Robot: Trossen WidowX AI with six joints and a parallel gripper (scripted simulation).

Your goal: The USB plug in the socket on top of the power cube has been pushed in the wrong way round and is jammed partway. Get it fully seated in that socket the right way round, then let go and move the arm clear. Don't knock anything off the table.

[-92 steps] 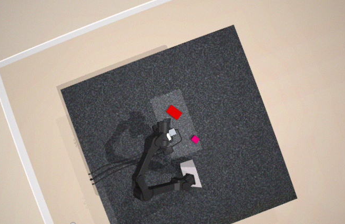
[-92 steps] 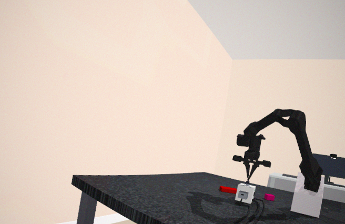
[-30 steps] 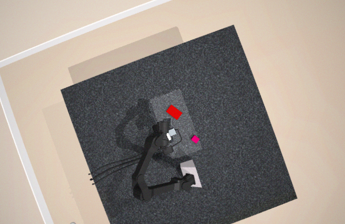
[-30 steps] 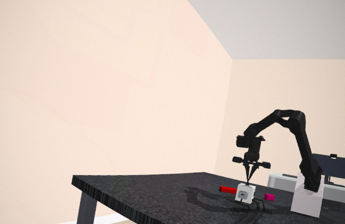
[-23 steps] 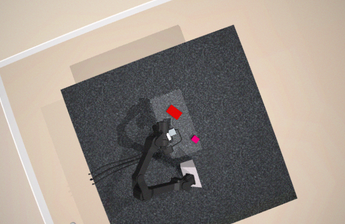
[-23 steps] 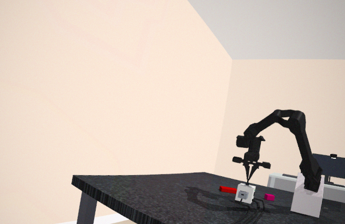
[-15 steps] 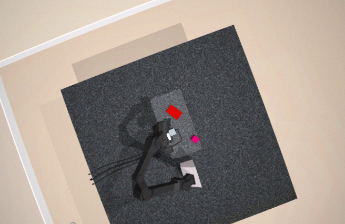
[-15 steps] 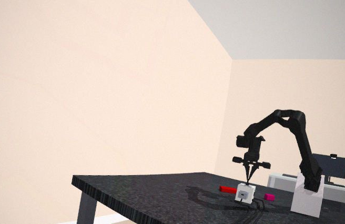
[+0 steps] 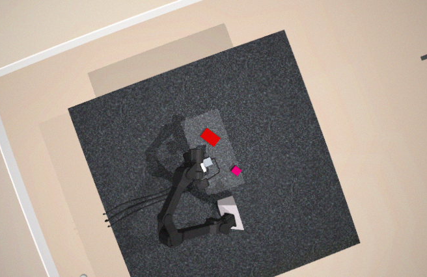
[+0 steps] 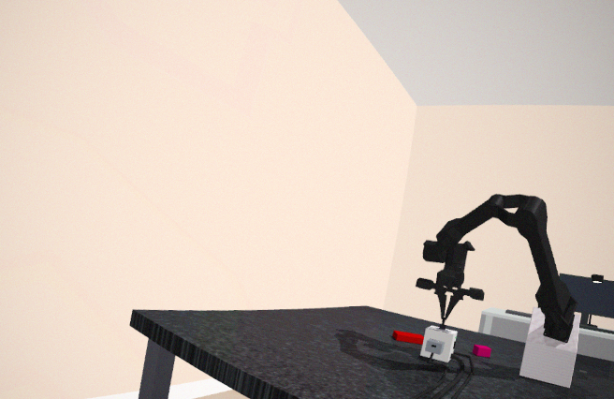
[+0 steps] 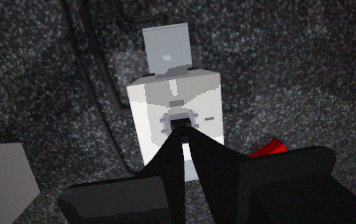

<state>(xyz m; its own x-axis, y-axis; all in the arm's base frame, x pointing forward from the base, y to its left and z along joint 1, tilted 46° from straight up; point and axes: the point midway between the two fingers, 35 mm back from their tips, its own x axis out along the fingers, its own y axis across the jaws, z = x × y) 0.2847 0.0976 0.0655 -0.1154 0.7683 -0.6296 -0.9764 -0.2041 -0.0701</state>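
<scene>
Right now my gripper tip is 2 cm above the USB plug. Round my gripper tip: red block: 14 cm ahead, 10 cm to the right, 9 cm below; then magenta block: 7 cm behind, 21 cm to the right, 9 cm below; then grey socket: 3 cm below.
</scene>
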